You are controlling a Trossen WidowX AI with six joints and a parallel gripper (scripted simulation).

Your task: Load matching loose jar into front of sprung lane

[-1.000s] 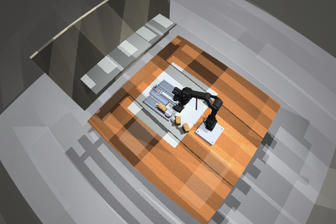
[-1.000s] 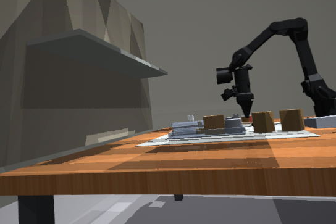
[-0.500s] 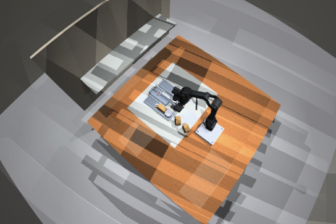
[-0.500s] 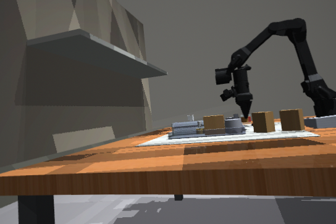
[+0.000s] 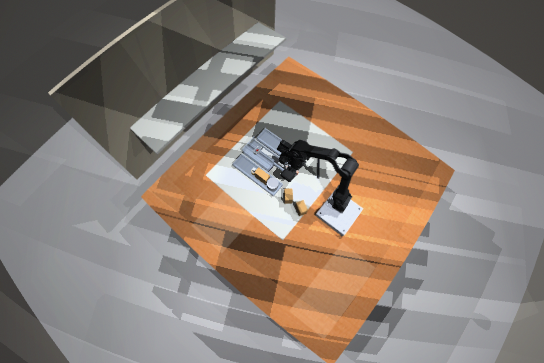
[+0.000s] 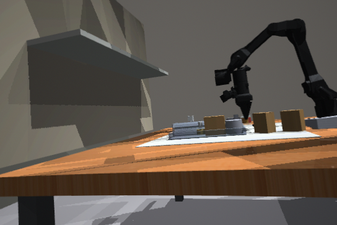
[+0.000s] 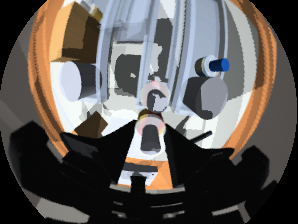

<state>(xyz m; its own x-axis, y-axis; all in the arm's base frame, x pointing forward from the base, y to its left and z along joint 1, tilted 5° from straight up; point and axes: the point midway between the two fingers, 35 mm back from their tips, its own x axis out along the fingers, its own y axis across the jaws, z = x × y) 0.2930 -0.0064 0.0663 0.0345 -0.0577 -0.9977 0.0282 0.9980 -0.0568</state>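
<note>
The grey lane unit is 180 mm ahead of my gripper tip, 20 mm to the left of it and 30 mm below it. The rest, counted from my gripper tip: shelf: 550 mm ahead, 40 mm to the right, 320 mm above; brown box: 120 mm ahead, 120 mm to the left, 10 mm below.
</note>
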